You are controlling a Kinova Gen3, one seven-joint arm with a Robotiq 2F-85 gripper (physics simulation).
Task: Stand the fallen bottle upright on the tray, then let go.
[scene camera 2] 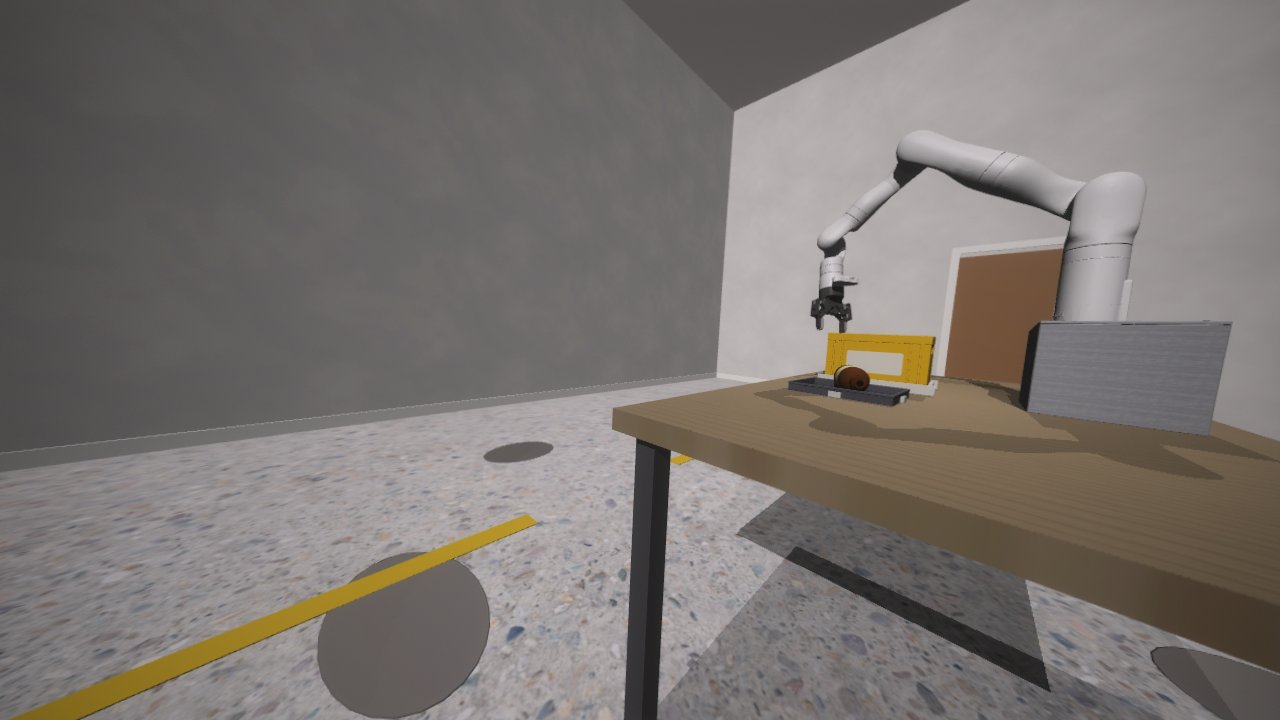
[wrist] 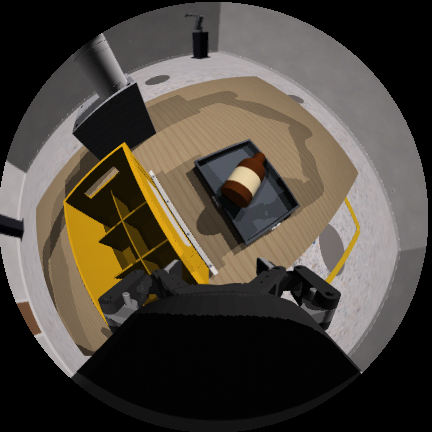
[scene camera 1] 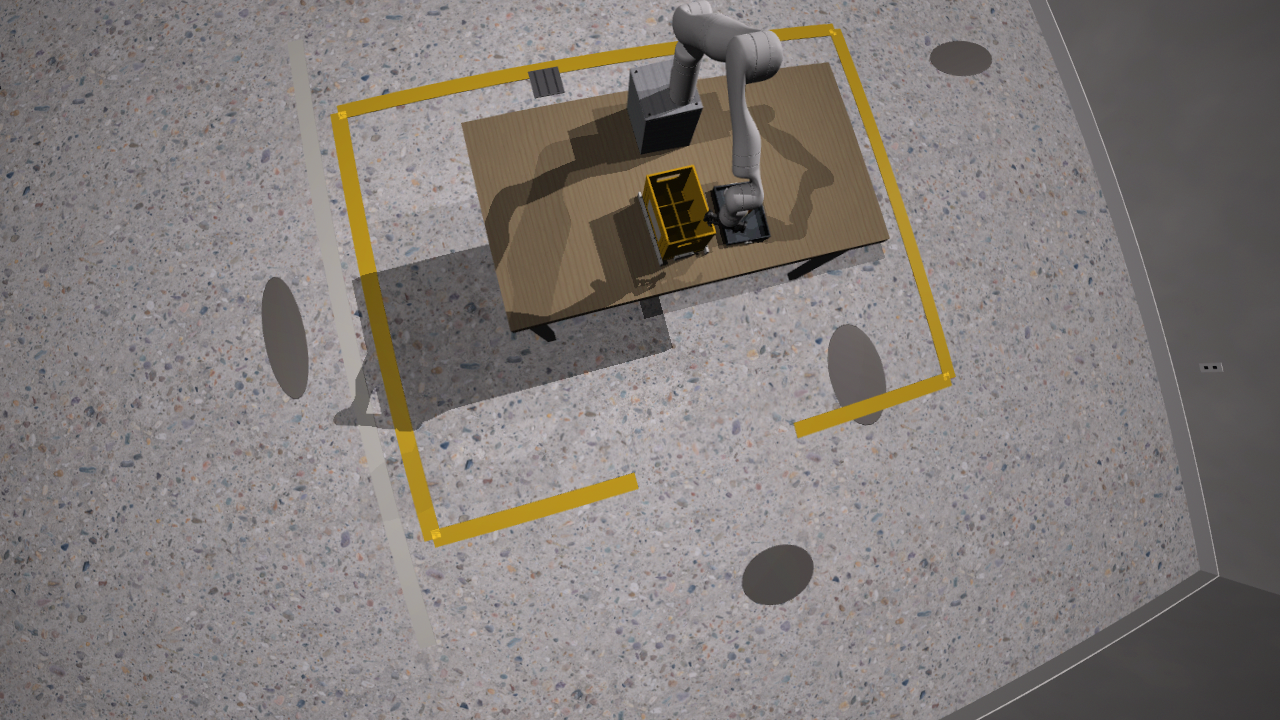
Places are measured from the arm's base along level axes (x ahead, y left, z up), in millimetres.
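Where they show: gripper, fingertip midpoint: (scene camera 2: pixel 831 331) (wrist: pixel 218 267) (scene camera 1: pixel 721 227); arm's base at its link origin: (scene camera 2: pixel 1084 324) (wrist: pixel 113 89) (scene camera 1: pixel 681 94).
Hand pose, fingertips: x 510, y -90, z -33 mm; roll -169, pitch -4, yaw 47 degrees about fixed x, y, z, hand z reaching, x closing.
Observation:
Each offset is from my fingertips to the top centre of the thing. "spot": to the spot under its first point. Level surfaces: height alone.
The brown bottle @(dx -79, dy +201, dz -101 mm) (scene camera 2: pixel 852 377) (wrist: pixel 244 180) with a cream label lies on its side in the dark tray @(dx -66, dy +196, dz -155 mm) (scene camera 1: pixel 747 238) (scene camera 2: pixel 810 388) (wrist: pixel 220 166). In the wrist view its neck points to the upper right, at the tray rim on the side away from the crate, and its base is towards the lower left. In scene camera 1 the arm hides the bottle. My gripper (scene camera 2: pixel 830 325) (wrist: pixel 218 267) is open and empty, fingers pointing down. It hangs above table height near the yellow crate and the tray, apart from the bottle.
A tall yellow crate @(dx -140, dy -95, dz -5 mm) (scene camera 1: pixel 689 247) (scene camera 2: pixel 921 353) (wrist: pixel 87 245) with dividers stands beside the tray. A white strip @(spot: dx -104, dy +4, dz -150 mm) (wrist: pixel 182 222) runs along the crate's tray side. The grey block (scene camera 1: pixel 666 129) (scene camera 2: pixel 1127 376) (wrist: pixel 117 120) under the arm stands farther back on the wooden table @(dz -180 mm) (scene camera 1: pixel 537 232).

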